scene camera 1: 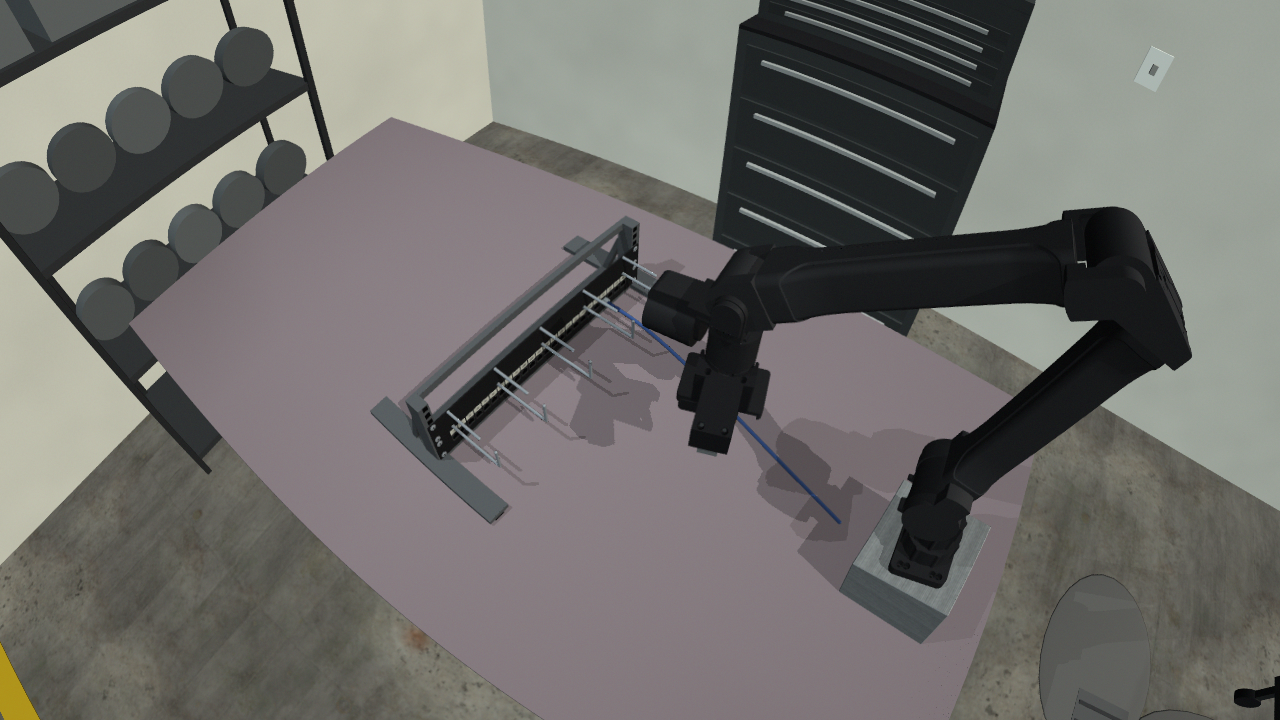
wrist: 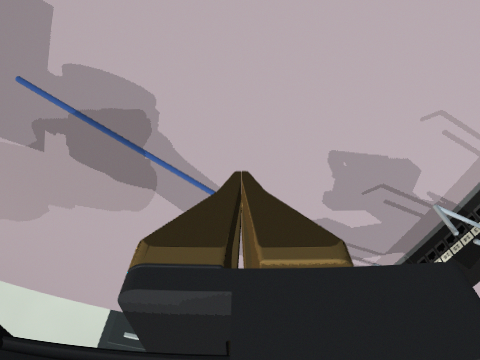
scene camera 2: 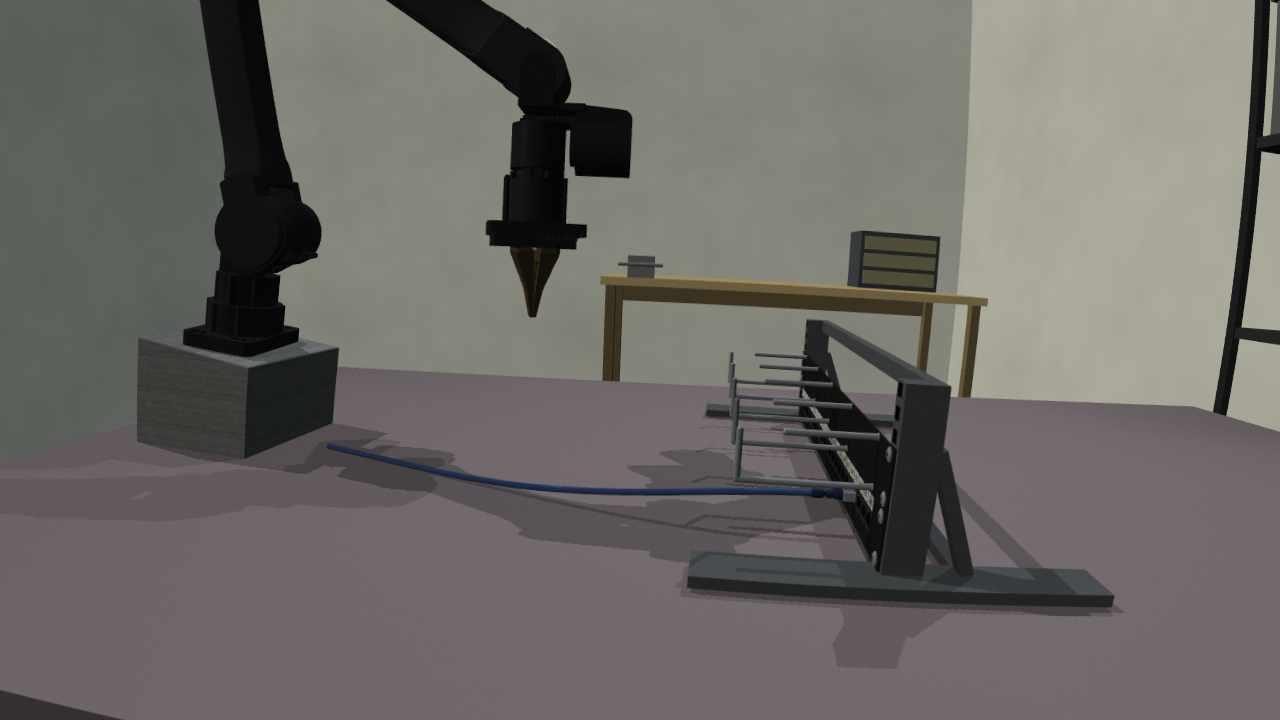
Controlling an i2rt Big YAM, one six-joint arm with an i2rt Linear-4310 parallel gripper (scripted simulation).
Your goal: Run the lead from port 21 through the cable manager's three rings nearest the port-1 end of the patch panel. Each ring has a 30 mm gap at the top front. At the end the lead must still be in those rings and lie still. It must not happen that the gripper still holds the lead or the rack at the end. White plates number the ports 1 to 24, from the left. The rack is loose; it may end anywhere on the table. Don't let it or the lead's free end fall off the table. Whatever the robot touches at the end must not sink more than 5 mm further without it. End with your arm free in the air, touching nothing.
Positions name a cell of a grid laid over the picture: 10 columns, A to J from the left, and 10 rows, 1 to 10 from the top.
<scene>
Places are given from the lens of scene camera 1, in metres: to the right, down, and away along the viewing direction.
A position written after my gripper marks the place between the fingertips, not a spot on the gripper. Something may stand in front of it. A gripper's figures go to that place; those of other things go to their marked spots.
my gripper (scene camera 1: F6): 0.10, 0.09, 0.86
grey rack (scene camera 1: E5): -0.12, -0.06, 1.08
</scene>
